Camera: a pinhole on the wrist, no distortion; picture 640 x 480 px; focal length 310.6 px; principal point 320.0 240.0 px. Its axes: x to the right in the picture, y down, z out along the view. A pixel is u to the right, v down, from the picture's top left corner.
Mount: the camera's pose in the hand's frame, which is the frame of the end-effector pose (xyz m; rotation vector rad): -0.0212 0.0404 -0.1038 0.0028 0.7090 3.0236
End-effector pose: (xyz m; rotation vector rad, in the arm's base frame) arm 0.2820 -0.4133 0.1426 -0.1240 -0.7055 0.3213
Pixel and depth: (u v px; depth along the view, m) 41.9 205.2 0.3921
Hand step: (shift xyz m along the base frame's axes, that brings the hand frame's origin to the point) 0.0290 0.3397 0.3276
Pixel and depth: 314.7 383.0 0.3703
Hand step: -0.2238 0.0447 0.2078
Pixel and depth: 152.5 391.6 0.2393
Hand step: -0.0403 0.0713 0.1807
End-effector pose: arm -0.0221 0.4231 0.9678 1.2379 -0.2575 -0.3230
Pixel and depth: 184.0 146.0 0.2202
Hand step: 0.0699 -0.0300 0.2062
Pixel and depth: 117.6 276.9 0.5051
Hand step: 0.1706 -0.3908 0.3113
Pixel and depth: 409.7 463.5 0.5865
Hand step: -0.4127 -0.4802 0.1164
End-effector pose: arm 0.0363 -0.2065 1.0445 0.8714 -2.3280 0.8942
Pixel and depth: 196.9 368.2 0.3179
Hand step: -0.1630 -0.1774 -0.1178
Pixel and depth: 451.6 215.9 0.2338
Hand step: -0.0578 0.0706 -0.2043
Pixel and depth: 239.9 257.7 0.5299
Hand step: -0.3353 -0.1809 -0.2777
